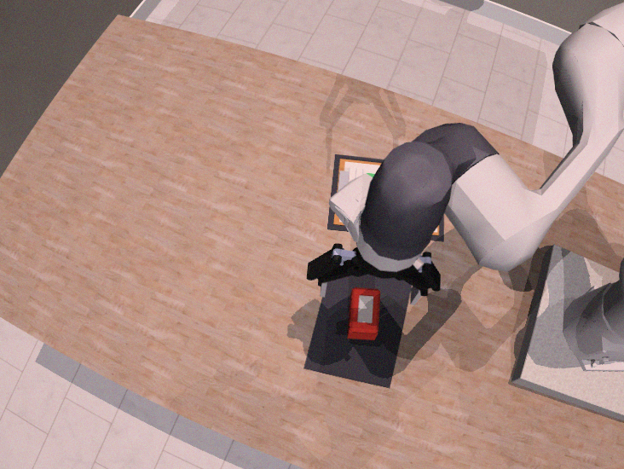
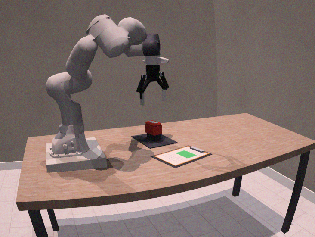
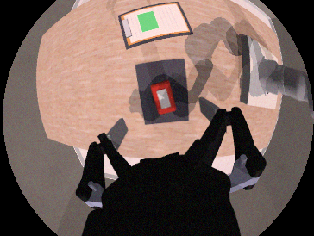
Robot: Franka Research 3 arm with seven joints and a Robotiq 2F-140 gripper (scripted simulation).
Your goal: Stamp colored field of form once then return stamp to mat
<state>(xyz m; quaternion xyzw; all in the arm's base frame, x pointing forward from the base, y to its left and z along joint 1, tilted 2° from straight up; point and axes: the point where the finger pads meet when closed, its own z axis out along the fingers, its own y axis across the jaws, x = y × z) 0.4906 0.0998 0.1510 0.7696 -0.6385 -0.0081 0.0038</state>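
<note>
Right now the red stamp is 17 cm below my hand. The rest, counted from my hand: clipboard 2 cm ahead, 29 cm to the right, 21 cm below; dark mat 21 cm below.
</note>
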